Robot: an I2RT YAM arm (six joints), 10 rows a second.
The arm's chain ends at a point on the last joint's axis. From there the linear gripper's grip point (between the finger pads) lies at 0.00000 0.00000 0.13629 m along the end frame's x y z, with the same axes.
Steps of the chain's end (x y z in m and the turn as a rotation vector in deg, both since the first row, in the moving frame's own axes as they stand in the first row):
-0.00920, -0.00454, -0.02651, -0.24, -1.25, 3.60
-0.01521, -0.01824, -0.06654, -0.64, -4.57, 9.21
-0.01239, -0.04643, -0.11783, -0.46, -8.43, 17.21
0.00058, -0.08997, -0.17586, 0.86, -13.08, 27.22
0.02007, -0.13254, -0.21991, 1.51, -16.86, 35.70
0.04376, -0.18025, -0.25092, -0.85, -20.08, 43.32
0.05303, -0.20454, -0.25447, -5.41, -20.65, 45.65
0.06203, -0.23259, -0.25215, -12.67, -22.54, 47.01
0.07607, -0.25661, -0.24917, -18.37, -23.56, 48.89
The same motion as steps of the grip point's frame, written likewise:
-0.01219, -0.00406, -0.02654, -0.24, -1.25, 3.60
-0.02614, -0.01760, -0.06698, -0.64, -4.57, 9.21
-0.03223, -0.04834, -0.11930, -0.46, -8.43, 17.21
-0.02864, -0.09914, -0.17934, 0.86, -13.08, 27.22
-0.01586, -0.14786, -0.22563, 1.51, -16.86, 35.70
0.00062, -0.19549, -0.25883, -0.85, -20.08, 43.32
0.00520, -0.21161, -0.26333, -5.41, -20.65, 45.65
0.00443, -0.22710, -0.26504, -12.67, -22.54, 47.01
0.01177, -0.24182, -0.26620, -18.37, -23.56, 48.89

